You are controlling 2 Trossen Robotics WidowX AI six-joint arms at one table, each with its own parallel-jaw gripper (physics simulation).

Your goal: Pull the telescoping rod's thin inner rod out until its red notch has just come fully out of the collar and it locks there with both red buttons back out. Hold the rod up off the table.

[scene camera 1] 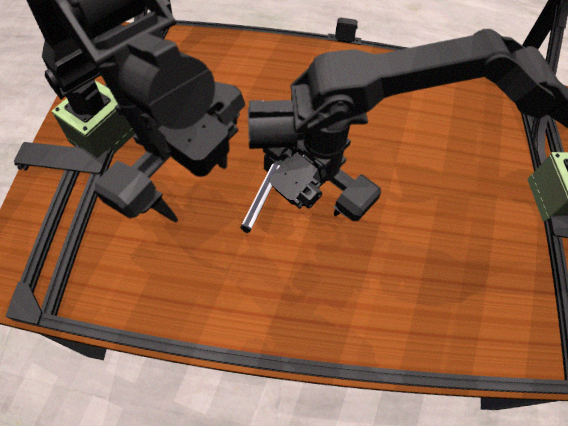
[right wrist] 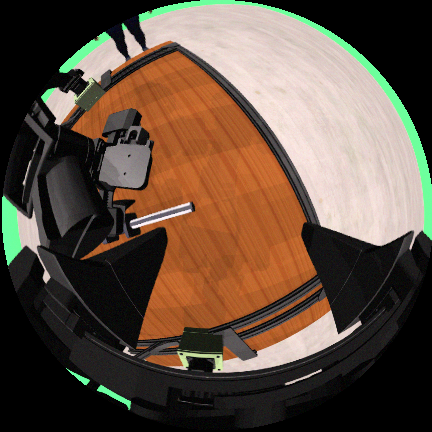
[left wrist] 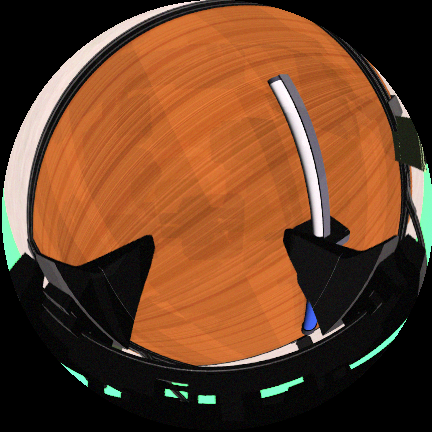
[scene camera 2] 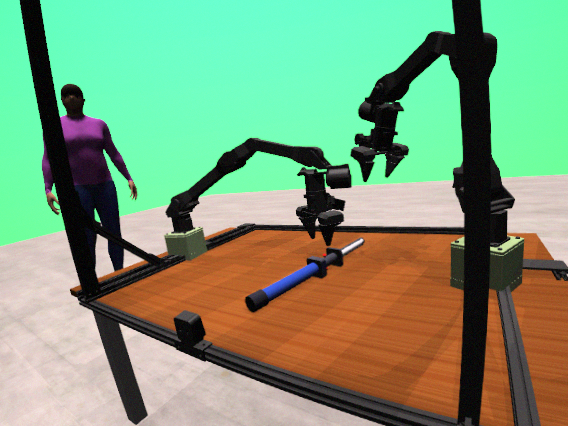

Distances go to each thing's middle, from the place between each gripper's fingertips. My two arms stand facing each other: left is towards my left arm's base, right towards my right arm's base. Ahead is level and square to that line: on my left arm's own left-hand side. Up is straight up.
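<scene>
Counted from my right hand: the thin inner rod (left wrist: pixel 301 128) is 24 cm behind, 9 cm to the left and 18 cm below; the telescoping rod (scene camera 2: pixel 316 266) is 25 cm behind, 10 cm to the left and 18 cm below.
My left hand is 6 cm to the left of the thin inner rod, 13 cm past it and 2 cm above it. Telescoping rod, counted from my left hand: 5 cm to the right, 14 cm behind and 2 cm below.
</scene>
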